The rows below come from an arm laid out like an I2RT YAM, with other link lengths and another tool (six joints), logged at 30 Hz.
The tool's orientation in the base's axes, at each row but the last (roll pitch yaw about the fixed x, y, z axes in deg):
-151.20, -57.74, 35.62
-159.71, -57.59, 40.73
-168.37, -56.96, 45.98
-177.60, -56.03, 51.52
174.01, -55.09, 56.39
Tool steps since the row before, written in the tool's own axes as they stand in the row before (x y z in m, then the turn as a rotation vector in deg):
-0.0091, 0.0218, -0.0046, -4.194, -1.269, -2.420
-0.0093, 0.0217, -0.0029, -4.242, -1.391, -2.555
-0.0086, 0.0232, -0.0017, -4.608, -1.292, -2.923
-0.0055, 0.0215, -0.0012, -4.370, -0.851, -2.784
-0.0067, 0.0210, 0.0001, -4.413, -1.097, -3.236
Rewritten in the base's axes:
0.0129, -0.0170, -0.0111, -3.666, -2.693, -2.088
0.0132, -0.0168, -0.0104, -3.838, -2.752, -2.038
0.0151, -0.0176, -0.0089, -4.052, -3.220, -2.160
0.0148, -0.0160, -0.0044, -3.548, -3.284, -2.050
0.0143, -0.0162, -0.0043, -3.997, -3.432, -1.843

